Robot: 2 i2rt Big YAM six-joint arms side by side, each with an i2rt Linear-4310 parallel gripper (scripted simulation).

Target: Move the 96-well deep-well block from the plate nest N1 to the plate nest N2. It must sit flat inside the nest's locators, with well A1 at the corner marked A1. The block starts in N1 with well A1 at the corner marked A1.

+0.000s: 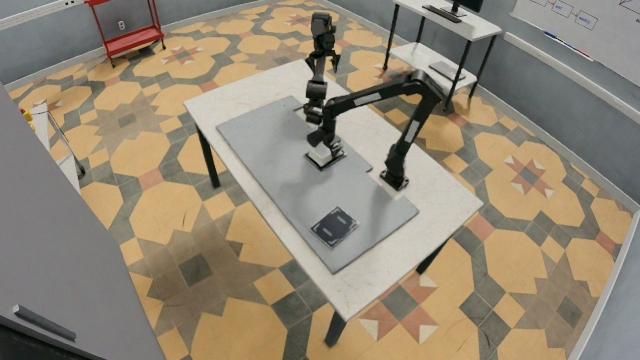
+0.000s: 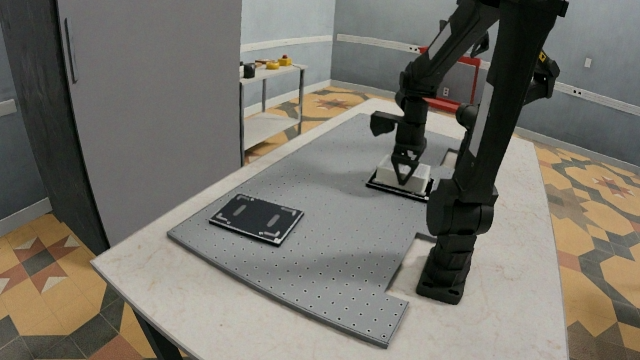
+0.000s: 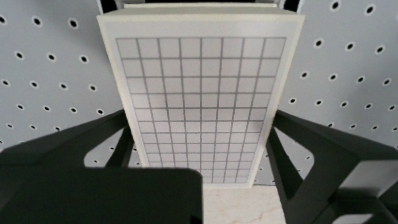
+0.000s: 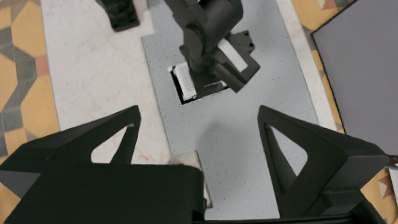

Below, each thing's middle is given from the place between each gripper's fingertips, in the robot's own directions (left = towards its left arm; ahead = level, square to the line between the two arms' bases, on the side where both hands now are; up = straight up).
I see my left gripper (image 2: 405, 177) 10 mm short of the white deep-well block (image 2: 386, 174).
Now: the white deep-well block 33 cm below my right hand, 12 cm to the left of it and 7 cm ahead of it.
